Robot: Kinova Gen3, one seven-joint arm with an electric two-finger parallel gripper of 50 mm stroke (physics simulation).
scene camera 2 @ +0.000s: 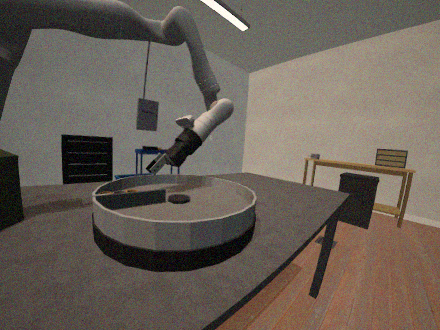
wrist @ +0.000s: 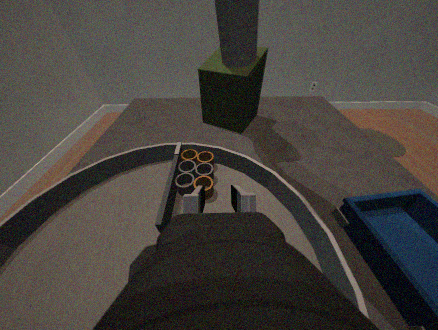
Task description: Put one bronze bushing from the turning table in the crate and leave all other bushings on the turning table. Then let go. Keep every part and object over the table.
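Seen in the pictures: gripper, between the fingertips: (scene camera 2: 149,171) (wrist: 218,194); arm's base, origin of its link: (wrist: 238,58).
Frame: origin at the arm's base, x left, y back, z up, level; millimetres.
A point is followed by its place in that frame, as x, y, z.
Note:
The turning table (scene camera 2: 175,234) @(-333, -344, -113) (wrist: 100,240) @(-240, -412, -129) is a round, walled tray. In the wrist view, beside its divider, stand a near bronze bushing (wrist: 203,176) @(-97, -324, -104), a far-left bronze bushing (wrist: 189,149) @(-126, -252, -104), a far-right bronze bushing (wrist: 205,151) @(-94, -260, -104) and several grey bushings (wrist: 187,160) @(-127, -284, -104), in two columns. My gripper (scene camera 2: 156,166) @(-75, -395, -57) (wrist: 218,194) @(-75, -395, -57) is tilted, partly open and empty, above the turning table's wall height in the scene view. In the wrist view its left fingertip overlaps the near bronze bushing's lower edge; contact cannot be told. The blue crate (wrist: 382,196) @(206, -364, -132) stands right of the turning table, partly cut off.
The divider (scene camera 2: 135,198) @(-152, -333, -107) (wrist: 169,192) @(-145, -361, -94) runs from the wall towards the hub (scene camera 2: 178,199) @(-168, -442, -121). A green block (wrist: 227,97) @(-34, -60, -80) with a grey column (wrist: 237,32) @(-16, -61, 60) on it stands behind the turning table. The table edge (scene camera 2: 280,265) @(-444, -501, -183) is at the right in the scene view.

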